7 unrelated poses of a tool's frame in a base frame.
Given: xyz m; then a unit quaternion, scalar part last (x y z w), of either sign.
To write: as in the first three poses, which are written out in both.
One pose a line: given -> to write
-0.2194 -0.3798 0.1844 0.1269 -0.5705 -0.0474 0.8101 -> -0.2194 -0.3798 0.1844 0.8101 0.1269 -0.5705 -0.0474
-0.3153 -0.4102 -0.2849 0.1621 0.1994 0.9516 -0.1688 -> -0.3153 -0.4102 -0.2849 0.1688 -0.1621 -0.1994 -0.9516
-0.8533 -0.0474 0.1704 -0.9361 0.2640 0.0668 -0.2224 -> -0.8533 -0.0474 0.1704 0.2224 0.9361 -0.2640 -0.0668
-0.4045 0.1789 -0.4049 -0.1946 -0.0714 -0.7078 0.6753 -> -0.4045 0.1789 -0.4049 0.6753 -0.1946 -0.0714 -0.7078
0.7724 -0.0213 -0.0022 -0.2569 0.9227 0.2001 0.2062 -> 0.7724 -0.0213 -0.0022 0.2062 -0.2569 0.9227 0.2001
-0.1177 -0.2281 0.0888 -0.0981 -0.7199 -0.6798 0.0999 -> -0.1177 -0.2281 0.0888 0.0999 -0.0981 -0.7199 -0.6798
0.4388 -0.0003 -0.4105 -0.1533 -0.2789 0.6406 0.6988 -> 0.4388 -0.0003 -0.4105 0.6988 -0.1533 -0.2789 0.6406
